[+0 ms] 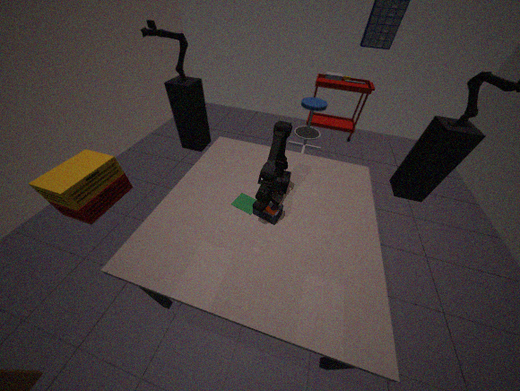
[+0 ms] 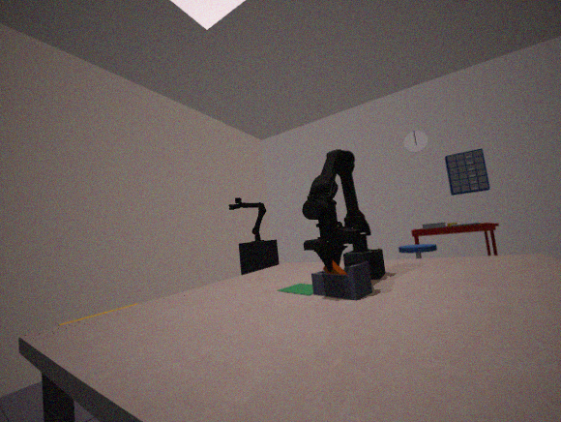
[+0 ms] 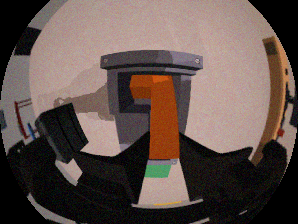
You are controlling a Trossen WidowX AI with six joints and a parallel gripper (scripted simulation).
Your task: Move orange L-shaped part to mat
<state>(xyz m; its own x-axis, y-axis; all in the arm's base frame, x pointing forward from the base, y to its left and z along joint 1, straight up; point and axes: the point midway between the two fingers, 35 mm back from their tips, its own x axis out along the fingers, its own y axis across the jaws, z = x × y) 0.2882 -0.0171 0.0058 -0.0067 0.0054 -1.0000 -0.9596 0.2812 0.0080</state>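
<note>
Right now the green mat is 14 cm to the right of my gripper tip, 8 cm below it and 5 cm behind it. Round my gripper tip: orange L-shaped part: 4 cm to the left, 3 cm below, 1 cm behind.
</note>
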